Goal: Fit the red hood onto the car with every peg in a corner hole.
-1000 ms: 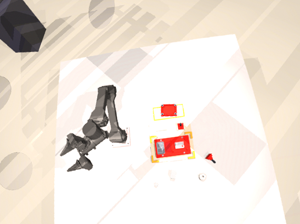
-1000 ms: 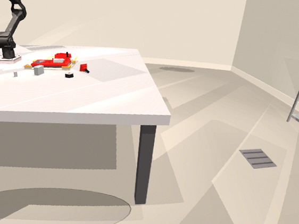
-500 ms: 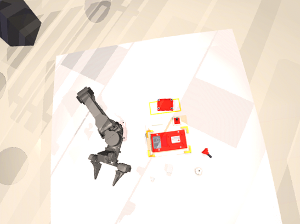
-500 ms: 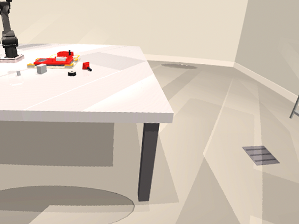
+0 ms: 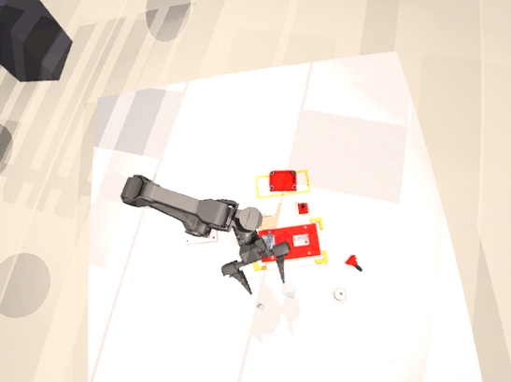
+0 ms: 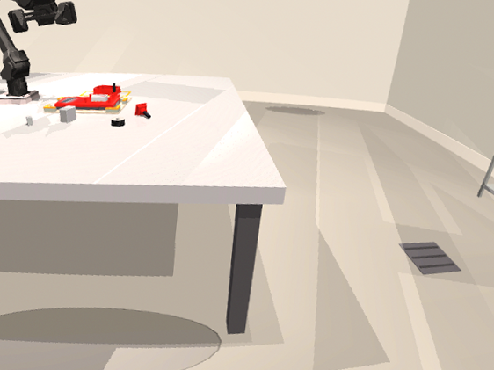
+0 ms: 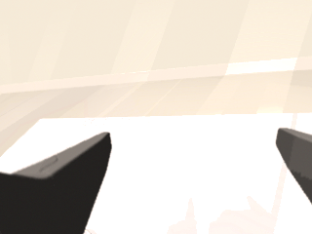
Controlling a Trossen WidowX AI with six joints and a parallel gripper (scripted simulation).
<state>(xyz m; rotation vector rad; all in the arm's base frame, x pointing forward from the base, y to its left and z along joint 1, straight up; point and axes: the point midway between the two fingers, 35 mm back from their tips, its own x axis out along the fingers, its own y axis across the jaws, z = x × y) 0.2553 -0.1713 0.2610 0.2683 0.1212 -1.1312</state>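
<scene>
My gripper tip is 400 mm to the right of the red hood and 270 mm above it. The rest, counted from my gripper tip: grey engine block 250 mm below, 190 mm to the left, 80 mm ahead.
</scene>
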